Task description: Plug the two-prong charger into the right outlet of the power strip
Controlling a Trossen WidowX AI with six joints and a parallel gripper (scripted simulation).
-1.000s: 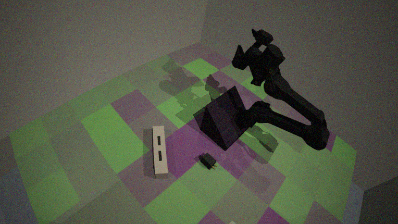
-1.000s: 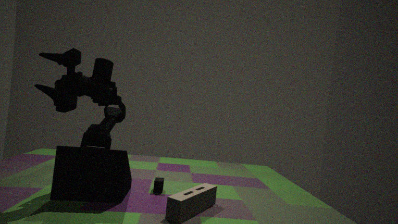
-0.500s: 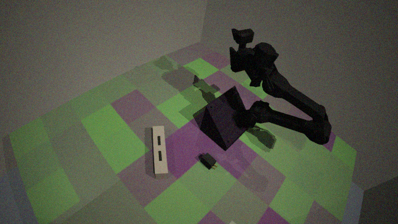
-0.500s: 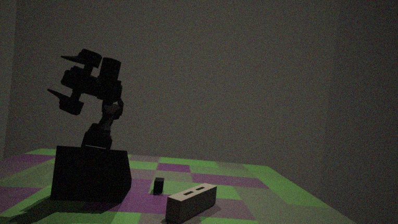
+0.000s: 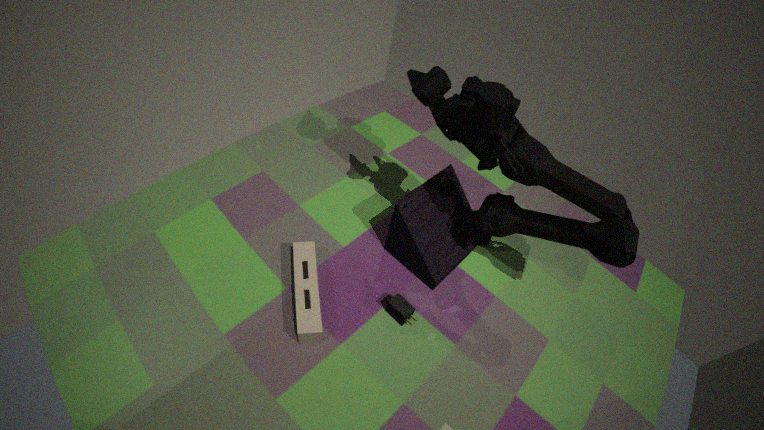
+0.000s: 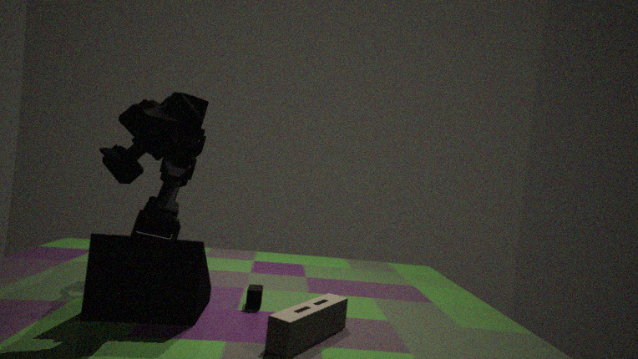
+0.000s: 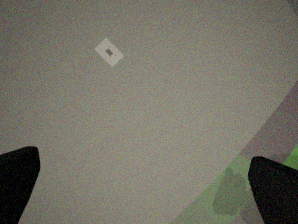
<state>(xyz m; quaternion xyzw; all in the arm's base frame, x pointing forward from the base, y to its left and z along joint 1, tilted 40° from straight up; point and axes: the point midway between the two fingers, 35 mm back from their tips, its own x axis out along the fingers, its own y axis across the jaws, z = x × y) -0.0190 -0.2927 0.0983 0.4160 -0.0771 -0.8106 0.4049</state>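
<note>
Right now the dark charger is 240 mm ahead of my gripper tip, 220 mm to the left of it and 320 mm below it.
</note>
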